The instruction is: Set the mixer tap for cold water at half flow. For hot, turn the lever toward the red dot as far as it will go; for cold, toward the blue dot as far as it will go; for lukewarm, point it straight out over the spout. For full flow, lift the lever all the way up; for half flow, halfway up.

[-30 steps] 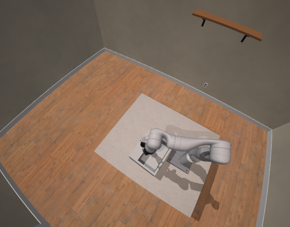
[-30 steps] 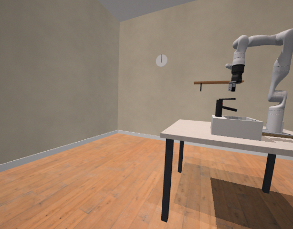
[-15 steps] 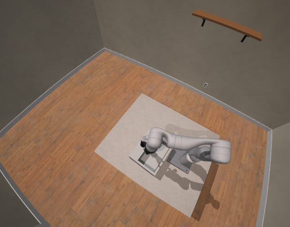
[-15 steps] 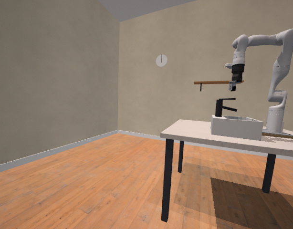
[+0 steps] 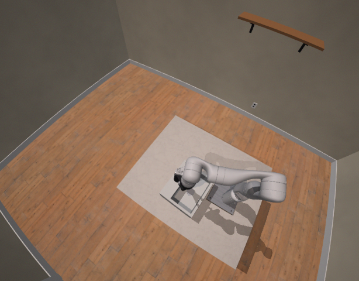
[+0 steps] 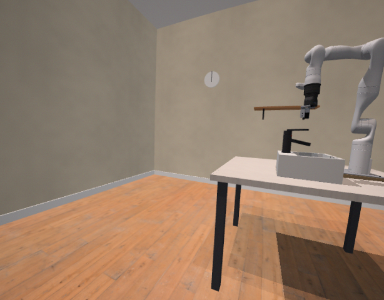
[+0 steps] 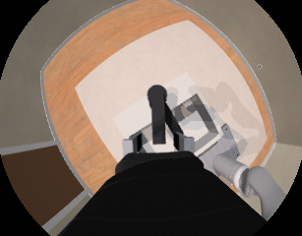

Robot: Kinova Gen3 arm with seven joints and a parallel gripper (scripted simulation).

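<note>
Right now the lever is 3 cm ahead of my hand, 2 cm to the right of it and 8 cm below it. From my hand the other things lie so: white sink basin (4 cm behind, 5 cm to the right, 32 cm below).
</note>
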